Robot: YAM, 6 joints.
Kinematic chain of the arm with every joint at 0, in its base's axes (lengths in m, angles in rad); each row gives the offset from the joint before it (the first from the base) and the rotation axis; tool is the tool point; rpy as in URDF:
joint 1: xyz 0 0 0.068 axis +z
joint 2: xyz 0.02 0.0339 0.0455 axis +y
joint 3: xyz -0.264 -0.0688 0 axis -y
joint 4: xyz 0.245 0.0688 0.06 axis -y
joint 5: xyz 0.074 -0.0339 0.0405 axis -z
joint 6: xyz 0.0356 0 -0.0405 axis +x
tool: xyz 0 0 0 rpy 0 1.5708 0
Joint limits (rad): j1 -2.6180..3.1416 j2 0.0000..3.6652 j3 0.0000..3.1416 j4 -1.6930..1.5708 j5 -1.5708..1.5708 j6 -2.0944..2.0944
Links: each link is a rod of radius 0.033 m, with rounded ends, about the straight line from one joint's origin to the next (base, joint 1, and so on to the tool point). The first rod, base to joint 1, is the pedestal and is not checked.
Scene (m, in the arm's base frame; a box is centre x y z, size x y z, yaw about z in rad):
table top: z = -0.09
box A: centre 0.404 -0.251 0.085 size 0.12 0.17 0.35 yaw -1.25
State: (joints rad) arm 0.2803 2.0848 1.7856 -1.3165 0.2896 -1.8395
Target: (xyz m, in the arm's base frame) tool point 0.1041 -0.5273 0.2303
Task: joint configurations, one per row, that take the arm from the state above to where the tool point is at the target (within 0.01 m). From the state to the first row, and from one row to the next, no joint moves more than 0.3 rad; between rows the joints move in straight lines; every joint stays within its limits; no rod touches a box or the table.
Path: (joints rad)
1: 0.0091 2.1036 1.9697 -1.1676 0.2955 -1.8395
2: -0.2621 2.1224 2.1539 -1.0187 0.3015 -1.8395
3: -0.5333 2.1413 2.3380 -0.8698 0.3074 -1.8395
4: -0.8064 2.2386 2.3287 -0.8404 0.3239 -1.8395
5: -1.0796 2.3359 2.3194 -0.8110 0.3404 -1.8395
6: -1.3527 2.4332 2.3100 -0.7815 0.3569 -1.8395

